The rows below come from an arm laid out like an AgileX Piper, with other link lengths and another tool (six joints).
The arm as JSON. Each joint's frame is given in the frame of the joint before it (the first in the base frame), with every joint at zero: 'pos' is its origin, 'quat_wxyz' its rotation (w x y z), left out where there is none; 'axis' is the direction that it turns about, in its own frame. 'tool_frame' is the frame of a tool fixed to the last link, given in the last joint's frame.
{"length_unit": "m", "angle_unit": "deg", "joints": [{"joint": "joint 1", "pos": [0.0, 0.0, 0.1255], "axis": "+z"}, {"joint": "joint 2", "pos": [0.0, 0.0, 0.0], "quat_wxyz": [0.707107, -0.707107, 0.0, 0.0], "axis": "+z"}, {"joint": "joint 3", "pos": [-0.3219, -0.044, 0.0], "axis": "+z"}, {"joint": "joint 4", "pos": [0.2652, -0.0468, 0.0], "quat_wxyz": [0.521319, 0.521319, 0.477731, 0.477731], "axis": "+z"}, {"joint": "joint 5", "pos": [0.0, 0.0, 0.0], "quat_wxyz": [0.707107, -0.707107, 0.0, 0.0], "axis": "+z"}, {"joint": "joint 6", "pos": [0.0, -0.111, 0.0], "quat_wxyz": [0.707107, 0.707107, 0.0, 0.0], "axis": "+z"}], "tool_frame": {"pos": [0.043, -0.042, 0.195], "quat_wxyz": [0.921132, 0.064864, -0.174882, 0.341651]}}
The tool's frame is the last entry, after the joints.
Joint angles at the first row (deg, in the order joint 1, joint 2, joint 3, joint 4, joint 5, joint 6):
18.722, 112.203, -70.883, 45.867, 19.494, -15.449
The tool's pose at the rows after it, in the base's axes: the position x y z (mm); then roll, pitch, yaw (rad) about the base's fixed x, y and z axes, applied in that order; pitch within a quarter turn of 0, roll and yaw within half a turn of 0:
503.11 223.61 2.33 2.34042 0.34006 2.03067
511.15 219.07 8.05 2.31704 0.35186 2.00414
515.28 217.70 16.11 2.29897 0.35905 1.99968
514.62 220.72 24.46 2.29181 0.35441 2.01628
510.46 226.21 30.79 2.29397 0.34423 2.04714
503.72 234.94 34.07 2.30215 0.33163 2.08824
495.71 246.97 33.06 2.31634 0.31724 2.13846
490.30 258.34 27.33 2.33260 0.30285 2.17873
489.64 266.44 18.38 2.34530 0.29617 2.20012
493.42 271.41 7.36 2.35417 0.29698 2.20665
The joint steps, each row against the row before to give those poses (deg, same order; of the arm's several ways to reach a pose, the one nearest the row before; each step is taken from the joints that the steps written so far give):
-0.173, -0.068, -0.001, 0.386, -1.843, -0.001
-0.222, -0.354, -0.007, 0.160, -1.384, -0.083
-0.225, -0.637, -0.260, 0.073, -0.010, -0.528
-0.223, -0.660, -0.626, 0.127, 1.562, -0.643
-0.150, -0.480, -0.748, 0.161, 2.347, -0.758
0.192, -0.133, -0.783, 0.252, 2.499, -0.841
0.570, 0.529, -1.039, 0.273, 2.506, -0.873
0.665, 1.282, -1.227, 0.274, 1.760, -0.543
0.636, 1.698, -1.127, 0.204, 0.441, -0.278
0.507, 1.988, -1.120, 0.160, -0.526, -0.184

